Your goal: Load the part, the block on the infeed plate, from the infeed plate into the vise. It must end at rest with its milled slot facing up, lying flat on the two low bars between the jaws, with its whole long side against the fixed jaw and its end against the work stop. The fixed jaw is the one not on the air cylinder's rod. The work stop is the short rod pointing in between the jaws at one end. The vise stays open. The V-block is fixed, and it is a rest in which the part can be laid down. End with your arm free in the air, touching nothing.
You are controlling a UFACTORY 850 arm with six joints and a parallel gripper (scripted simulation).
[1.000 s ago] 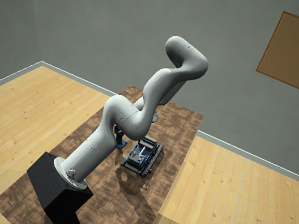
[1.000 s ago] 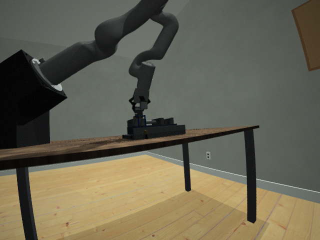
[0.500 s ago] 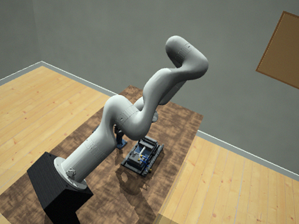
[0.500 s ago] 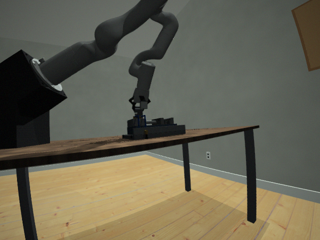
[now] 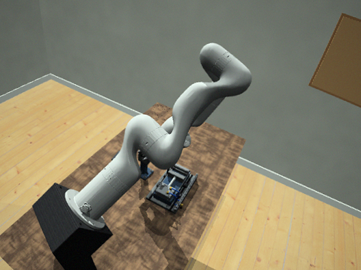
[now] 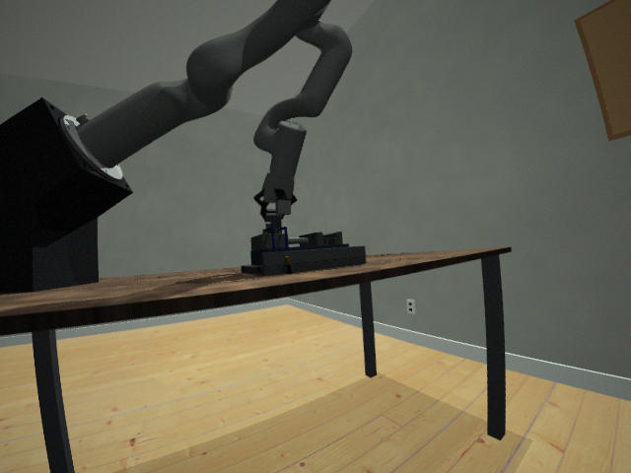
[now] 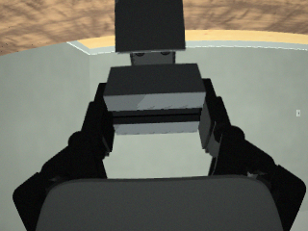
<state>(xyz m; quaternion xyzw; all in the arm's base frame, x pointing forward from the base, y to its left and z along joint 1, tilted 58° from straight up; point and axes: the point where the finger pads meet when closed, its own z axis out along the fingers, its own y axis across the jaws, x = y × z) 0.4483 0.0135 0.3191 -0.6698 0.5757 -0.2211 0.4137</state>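
My gripper is now right at the part. Round my hand: cylinder rod: 12 cm behind, 16 cm to the right, 12 cm below; then work stop: 2 cm behind, 17 cm to the right, 10 cm below; then V-block post: 14 cm below.
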